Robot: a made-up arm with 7 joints. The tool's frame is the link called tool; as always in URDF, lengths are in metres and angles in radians. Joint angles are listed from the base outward. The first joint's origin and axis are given. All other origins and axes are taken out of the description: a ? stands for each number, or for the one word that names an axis. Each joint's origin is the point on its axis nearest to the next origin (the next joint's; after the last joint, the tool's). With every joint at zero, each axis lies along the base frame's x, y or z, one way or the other. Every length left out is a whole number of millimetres.
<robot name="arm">
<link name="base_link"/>
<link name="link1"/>
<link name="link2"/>
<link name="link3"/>
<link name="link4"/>
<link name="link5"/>
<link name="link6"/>
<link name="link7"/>
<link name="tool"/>
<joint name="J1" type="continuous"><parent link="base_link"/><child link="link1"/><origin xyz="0.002 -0.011 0.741" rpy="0 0 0"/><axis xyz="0 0 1"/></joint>
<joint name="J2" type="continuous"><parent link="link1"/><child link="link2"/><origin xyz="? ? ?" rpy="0 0 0"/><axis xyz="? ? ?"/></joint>
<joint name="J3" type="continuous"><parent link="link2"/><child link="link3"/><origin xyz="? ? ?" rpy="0 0 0"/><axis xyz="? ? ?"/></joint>
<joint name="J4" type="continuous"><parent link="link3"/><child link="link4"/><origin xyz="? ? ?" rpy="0 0 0"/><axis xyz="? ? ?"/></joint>
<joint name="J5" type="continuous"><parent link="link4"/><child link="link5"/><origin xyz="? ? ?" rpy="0 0 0"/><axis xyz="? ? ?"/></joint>
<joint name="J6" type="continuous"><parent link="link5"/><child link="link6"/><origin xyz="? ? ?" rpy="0 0 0"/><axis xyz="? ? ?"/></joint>
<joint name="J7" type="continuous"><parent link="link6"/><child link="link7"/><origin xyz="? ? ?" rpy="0 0 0"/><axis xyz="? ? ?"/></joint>
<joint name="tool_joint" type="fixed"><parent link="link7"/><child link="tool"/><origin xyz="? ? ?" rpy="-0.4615 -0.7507 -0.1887"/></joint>
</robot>
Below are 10 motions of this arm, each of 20 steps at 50 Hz.
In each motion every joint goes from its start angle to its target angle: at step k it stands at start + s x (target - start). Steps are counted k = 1, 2, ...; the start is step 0. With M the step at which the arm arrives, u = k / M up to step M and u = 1 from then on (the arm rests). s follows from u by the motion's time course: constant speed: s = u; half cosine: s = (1 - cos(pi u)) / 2; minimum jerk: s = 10 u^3 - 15 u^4 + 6 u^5.
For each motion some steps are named. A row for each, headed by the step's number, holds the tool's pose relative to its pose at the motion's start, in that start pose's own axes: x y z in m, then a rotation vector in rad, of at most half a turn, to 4 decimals.
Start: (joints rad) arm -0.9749 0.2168 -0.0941 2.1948 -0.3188 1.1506 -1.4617
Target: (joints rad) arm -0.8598 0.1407 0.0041 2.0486 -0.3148 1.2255 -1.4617
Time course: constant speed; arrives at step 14
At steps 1, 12, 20:
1: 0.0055 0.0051 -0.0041 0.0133 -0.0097 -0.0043
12: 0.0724 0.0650 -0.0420 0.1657 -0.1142 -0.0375
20: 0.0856 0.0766 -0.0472 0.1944 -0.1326 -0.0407

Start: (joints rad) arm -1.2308 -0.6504 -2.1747 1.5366 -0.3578 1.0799 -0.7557
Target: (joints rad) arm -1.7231 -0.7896 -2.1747 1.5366 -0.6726 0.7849 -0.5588
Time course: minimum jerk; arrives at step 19
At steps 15, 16, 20:
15: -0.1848 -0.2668 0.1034 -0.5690 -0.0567 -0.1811
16: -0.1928 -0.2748 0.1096 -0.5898 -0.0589 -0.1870
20: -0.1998 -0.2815 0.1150 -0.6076 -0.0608 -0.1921

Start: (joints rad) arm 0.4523 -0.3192 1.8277 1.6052 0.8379 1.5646 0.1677
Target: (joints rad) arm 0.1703 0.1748 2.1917 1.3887 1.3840 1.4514 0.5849
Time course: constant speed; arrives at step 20
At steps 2, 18, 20:
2: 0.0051 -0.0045 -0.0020 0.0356 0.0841 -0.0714
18: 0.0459 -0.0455 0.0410 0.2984 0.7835 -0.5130
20: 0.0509 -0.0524 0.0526 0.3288 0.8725 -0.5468

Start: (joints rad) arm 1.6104 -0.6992 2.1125 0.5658 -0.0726 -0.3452 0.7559
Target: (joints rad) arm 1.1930 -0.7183 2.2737 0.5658 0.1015 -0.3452 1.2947
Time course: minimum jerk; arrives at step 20
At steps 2, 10, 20:
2: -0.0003 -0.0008 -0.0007 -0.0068 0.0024 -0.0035
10: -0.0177 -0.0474 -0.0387 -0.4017 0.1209 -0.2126
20: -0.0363 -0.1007 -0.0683 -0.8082 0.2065 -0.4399

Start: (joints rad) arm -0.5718 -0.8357 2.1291 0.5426 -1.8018 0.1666 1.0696
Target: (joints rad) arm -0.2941 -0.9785 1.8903 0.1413 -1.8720 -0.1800 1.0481
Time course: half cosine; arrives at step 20
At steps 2, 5, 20:
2: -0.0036 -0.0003 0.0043 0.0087 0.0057 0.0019
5: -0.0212 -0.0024 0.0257 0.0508 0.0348 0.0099
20: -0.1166 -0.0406 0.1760 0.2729 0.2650 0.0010

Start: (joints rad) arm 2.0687 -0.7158 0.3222 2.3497 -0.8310 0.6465 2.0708
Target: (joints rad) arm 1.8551 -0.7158 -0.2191 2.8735 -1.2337 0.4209 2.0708
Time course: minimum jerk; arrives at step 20
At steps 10, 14, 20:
10: 0.1237 0.0958 0.0775 0.5033 -0.2523 -0.2406
14: 0.1862 0.1100 0.1774 0.8750 -0.4329 -0.3467
20: 0.2055 0.1007 0.2330 1.0612 -0.5229 -0.3821

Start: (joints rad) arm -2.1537 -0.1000 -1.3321 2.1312 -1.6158 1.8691 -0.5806
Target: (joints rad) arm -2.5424 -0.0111 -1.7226 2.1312 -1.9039 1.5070 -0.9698
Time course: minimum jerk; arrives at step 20
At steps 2, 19, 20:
2: -0.0021 -0.0001 -0.0020 -0.0028 0.0019 0.0061
19: -0.2793 -0.0715 -0.1389 -0.1033 0.3116 0.8350
20: -0.2796 -0.0716 -0.1389 -0.1032 0.3121 0.8360

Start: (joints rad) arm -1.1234 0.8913 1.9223 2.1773 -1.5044 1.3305 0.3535
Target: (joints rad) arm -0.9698 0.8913 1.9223 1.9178 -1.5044 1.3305 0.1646
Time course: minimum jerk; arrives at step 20
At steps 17, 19, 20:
17: -0.0734 0.1511 0.1769 0.4759 -0.0874 0.2536
19: -0.0754 0.1540 0.1821 0.4884 -0.0904 0.2599
20: -0.0755 0.1541 0.1824 0.4890 -0.0905 0.2602

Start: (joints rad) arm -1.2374 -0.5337 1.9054 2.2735 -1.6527 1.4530 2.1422
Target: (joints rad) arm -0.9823 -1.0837 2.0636 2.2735 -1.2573 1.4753 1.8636
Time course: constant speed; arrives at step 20
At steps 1, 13, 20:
1: 0.0147 -0.0068 0.0229 0.0206 0.0266 0.0120
13: 0.2193 -0.1370 0.2493 0.3218 0.3080 0.1507
20: 0.3483 -0.2510 0.3332 0.5381 0.4303 0.2233

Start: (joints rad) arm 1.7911 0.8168 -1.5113 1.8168 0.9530 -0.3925 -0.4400
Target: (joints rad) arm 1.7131 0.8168 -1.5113 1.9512 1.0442 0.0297 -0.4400
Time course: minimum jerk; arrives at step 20
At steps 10, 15, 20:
10: -0.0083 0.0101 -0.0183 0.0049 0.1725 0.0147
15: -0.0140 0.0184 -0.0296 0.0160 0.3100 0.0219
20: -0.0152 0.0206 -0.0321 0.0201 0.3459 0.0233

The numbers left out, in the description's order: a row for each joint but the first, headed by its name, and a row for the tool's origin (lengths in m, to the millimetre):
J2: xyz -0.004 -0.038 0, axis 0 1 0
J3: xyz -0.029 0 0.237, axis 0 0 1
J4: xyz 0.028 -0.053 0, axis 0 -1 0
J5: xyz 0.092 0 -0.509, axis 0 0 -1
J6: xyz -0.016 0.007 0, axis 0 1 0
J7: xyz 0.086 0 -0.071, axis 0 0 -1
tool: xyz -0.002 0.009 0

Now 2 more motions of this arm.
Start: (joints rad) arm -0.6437 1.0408 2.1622 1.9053 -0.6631 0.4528 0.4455
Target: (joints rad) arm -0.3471 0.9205 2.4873 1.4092 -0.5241 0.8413 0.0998
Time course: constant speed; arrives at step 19
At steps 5, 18, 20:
5: -0.1261 0.0509 0.0766 0.1444 0.2442 0.1567
18: -0.3438 0.1009 0.4027 0.6806 0.8078 0.5597
20: -0.3523 0.0986 0.4320 0.7306 0.8457 0.5896

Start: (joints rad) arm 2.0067 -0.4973 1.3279 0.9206 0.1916 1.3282 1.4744
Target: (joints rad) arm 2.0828 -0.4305 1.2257 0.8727 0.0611 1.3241 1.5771
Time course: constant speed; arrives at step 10
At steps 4, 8, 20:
4: 0.0021 0.0039 -0.0131 -0.0285 -0.0104 -0.0235
8: 0.0029 0.0080 -0.0266 -0.0566 -0.0221 -0.0457
20: 0.0028 0.0102 -0.0335 -0.0705 -0.0285 -0.0564

